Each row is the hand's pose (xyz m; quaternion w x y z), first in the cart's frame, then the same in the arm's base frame.
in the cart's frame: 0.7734 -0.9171 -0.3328 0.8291 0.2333 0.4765 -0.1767
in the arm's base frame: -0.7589 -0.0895 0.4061 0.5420 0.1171 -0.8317 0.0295
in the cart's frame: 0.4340 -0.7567 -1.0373 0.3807 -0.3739 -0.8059 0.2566
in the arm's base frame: -0.3136 -0.2390 1.0515 0.7848 0.4446 0.3418 0.2639
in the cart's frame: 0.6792 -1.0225 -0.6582 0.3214 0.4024 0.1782 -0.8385
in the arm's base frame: -0.6721 -0.3040 0.6750 0.1546 0.8190 -0.4883 0.2588
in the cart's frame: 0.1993 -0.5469 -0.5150 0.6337 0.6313 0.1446 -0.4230
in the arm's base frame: -0.0781 0.0277 0.5563 0.2363 0.3759 -0.7577 0.4783
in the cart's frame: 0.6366 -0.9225 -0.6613 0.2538 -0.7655 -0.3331 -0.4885
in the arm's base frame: -0.5983 -0.2261 0.6928 0.4933 -0.3345 0.2527 0.7622
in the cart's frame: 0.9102 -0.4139 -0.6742 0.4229 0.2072 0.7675 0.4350
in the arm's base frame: -0.6821 0.3163 0.8729 0.8703 -0.3778 -0.3110 0.0554
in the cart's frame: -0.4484 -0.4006 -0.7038 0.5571 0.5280 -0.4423 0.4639
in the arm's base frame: 0.5971 -0.0834 0.6478 0.2437 0.5605 0.5697 -0.5494
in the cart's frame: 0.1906 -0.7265 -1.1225 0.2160 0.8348 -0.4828 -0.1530
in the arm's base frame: -0.0667 -0.3074 1.0939 0.3390 -0.1144 0.3800 -0.8530
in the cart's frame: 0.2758 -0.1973 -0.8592 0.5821 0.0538 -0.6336 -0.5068
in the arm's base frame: 0.0038 0.2745 0.9793 0.6311 -0.3217 0.7046 -0.0418
